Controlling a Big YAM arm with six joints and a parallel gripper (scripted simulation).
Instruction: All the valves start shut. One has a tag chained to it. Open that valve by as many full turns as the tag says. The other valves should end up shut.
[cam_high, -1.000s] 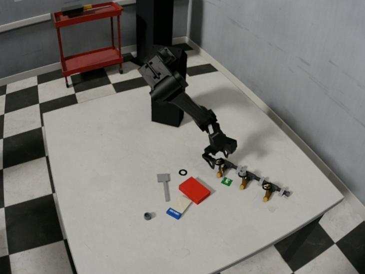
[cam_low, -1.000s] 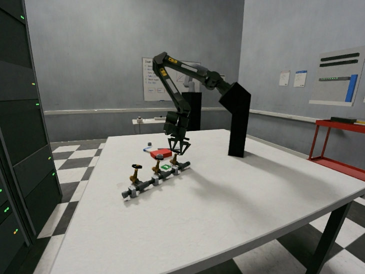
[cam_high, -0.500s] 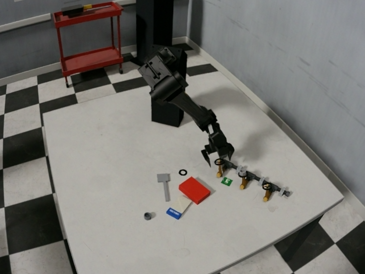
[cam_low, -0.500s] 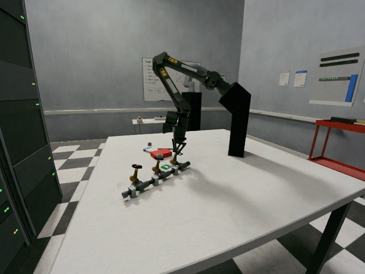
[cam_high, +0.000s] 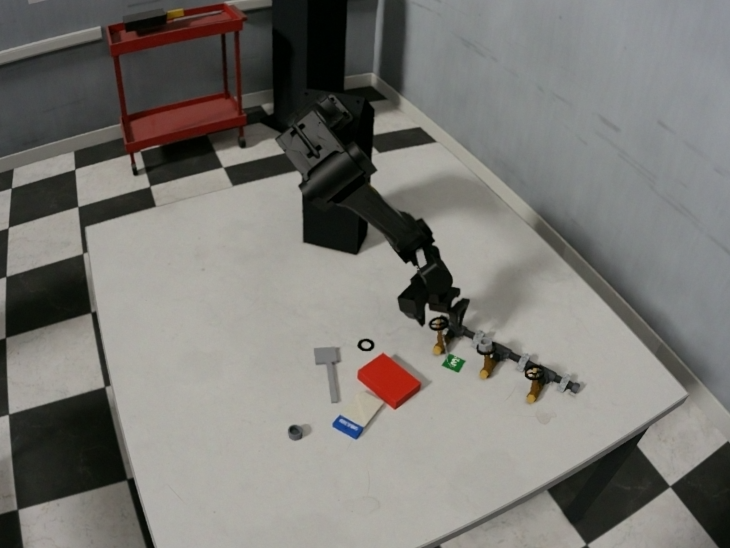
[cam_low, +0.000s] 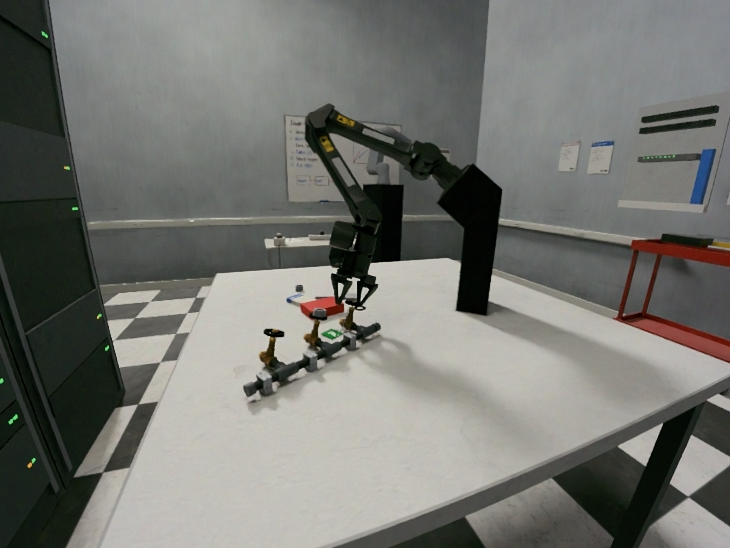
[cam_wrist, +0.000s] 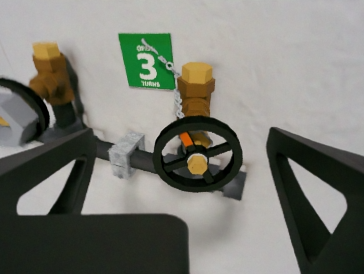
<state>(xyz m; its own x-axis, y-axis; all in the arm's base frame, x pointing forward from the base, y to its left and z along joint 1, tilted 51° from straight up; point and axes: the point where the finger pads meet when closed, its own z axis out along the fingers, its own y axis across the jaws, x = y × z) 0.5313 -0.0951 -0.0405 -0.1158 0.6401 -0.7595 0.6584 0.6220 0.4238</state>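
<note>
The green tag is 8 cm below my hand, 6 cm ahead of it and 1 cm to the right of it. Also, from my hand: grey t-shaped tool 23 cm to the right, 13 cm behind, 8 cm below; card 27 cm to the right, 8 cm below; red box 16 cm to the right, 7 cm below, 1 cm behind.
</note>
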